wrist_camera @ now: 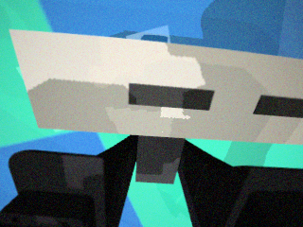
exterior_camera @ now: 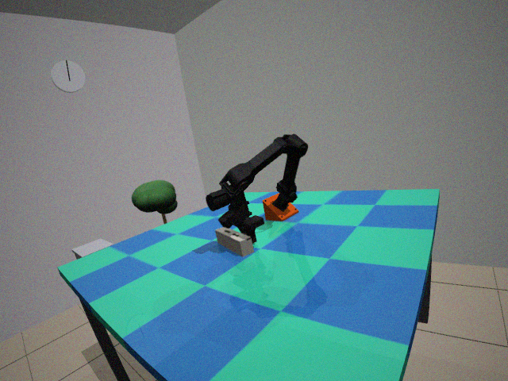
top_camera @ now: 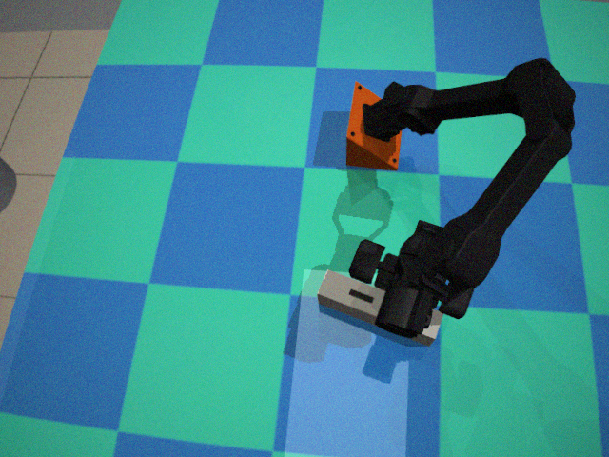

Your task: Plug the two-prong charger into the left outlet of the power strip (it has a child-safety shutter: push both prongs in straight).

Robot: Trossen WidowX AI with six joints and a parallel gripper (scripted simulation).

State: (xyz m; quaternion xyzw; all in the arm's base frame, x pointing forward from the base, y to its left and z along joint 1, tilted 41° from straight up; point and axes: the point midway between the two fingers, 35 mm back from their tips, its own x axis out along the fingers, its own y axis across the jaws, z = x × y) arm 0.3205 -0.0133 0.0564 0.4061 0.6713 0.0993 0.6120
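Right now the black two-prong charger is 20 mm ahead of my gripper tip, 10 mm to the right of it and 10 mm above it.
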